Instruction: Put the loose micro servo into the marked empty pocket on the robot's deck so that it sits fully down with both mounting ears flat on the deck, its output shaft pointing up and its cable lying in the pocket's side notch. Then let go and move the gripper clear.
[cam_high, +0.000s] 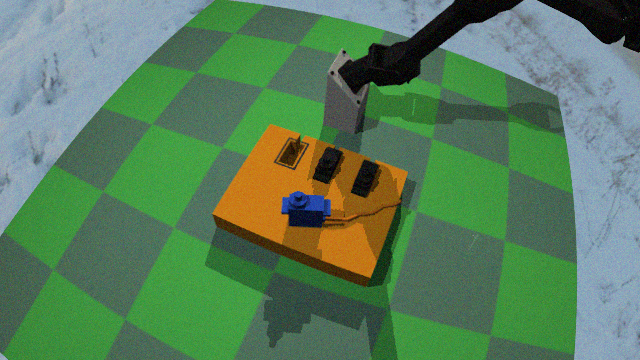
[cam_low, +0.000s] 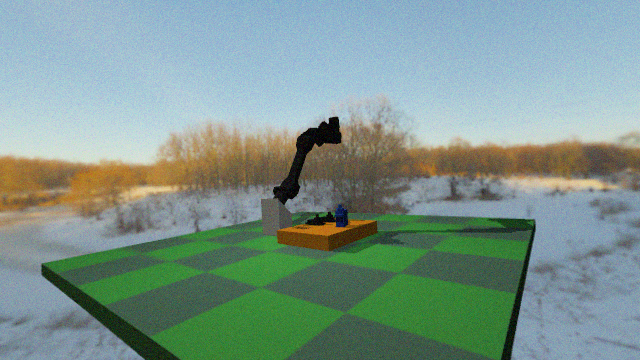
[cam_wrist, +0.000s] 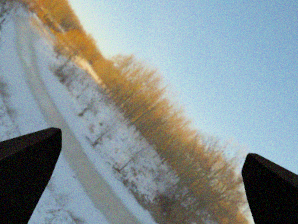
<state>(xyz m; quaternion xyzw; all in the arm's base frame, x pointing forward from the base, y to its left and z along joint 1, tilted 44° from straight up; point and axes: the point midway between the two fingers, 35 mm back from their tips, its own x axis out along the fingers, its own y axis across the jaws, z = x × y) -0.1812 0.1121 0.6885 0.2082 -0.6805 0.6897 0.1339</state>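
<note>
The orange deck is 570 mm ahead of my gripper tip, 510 mm to the right of it and 500 mm below it.
</note>
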